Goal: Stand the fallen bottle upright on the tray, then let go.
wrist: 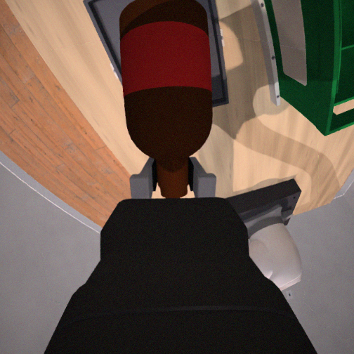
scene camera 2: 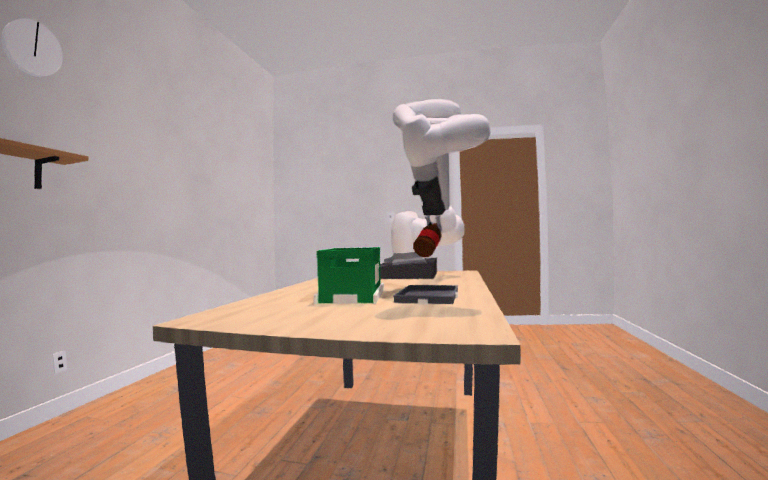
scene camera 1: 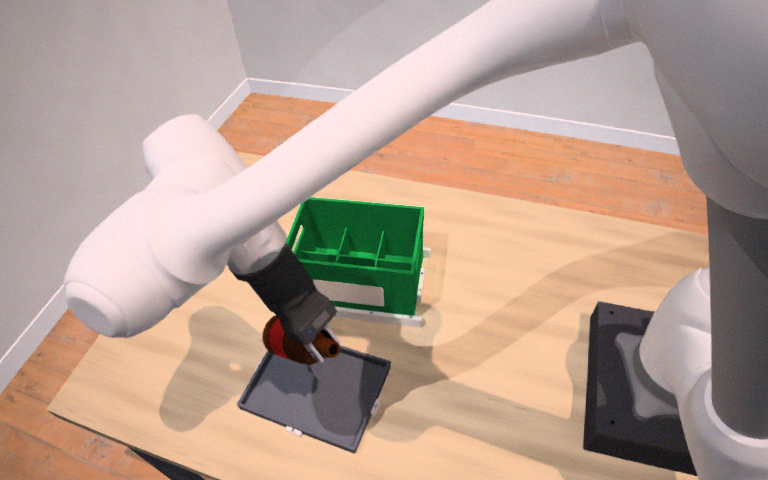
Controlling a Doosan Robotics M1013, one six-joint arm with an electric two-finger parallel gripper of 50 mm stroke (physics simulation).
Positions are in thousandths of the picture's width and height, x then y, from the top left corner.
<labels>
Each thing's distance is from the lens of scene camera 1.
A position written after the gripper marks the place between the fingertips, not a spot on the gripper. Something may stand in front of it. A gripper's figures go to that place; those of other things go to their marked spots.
gripper (scene camera 1: 426,732): 0.80 m
brown bottle (scene camera 1: 360,711): 0.85 m
dark grey tray (scene camera 1: 432,830): 1.02 m
The marked spots on the dark grey tray and the brown bottle are 0.22 m apart.
</labels>
